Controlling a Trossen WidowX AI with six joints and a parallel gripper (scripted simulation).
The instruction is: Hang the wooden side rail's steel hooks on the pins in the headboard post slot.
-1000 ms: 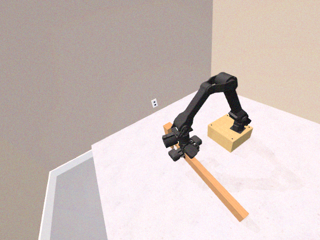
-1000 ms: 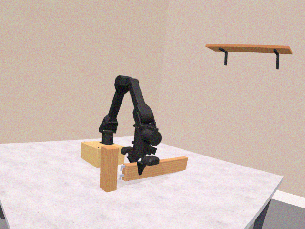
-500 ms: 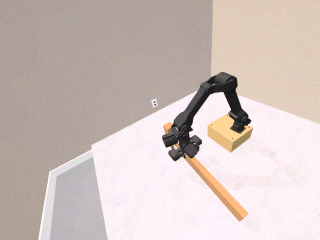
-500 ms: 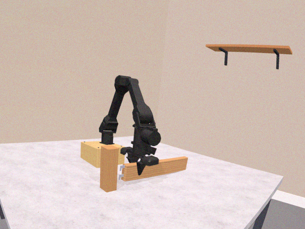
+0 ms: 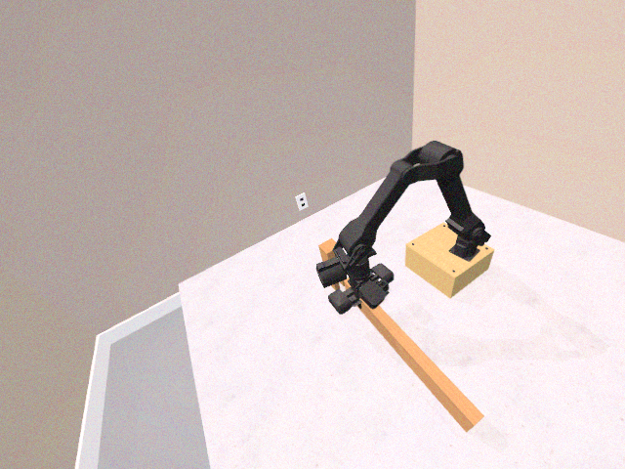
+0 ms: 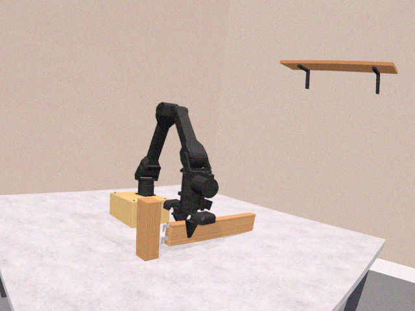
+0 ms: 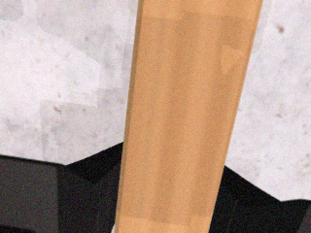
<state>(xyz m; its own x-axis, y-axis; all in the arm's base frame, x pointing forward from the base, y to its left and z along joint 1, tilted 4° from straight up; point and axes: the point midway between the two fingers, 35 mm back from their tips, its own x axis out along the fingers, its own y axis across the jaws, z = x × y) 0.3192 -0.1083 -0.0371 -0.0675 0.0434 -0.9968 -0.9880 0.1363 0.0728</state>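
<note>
My gripper tip is now 15 cm to the left of the headboard post, 4 cm below it and 2 cm past it.
</note>
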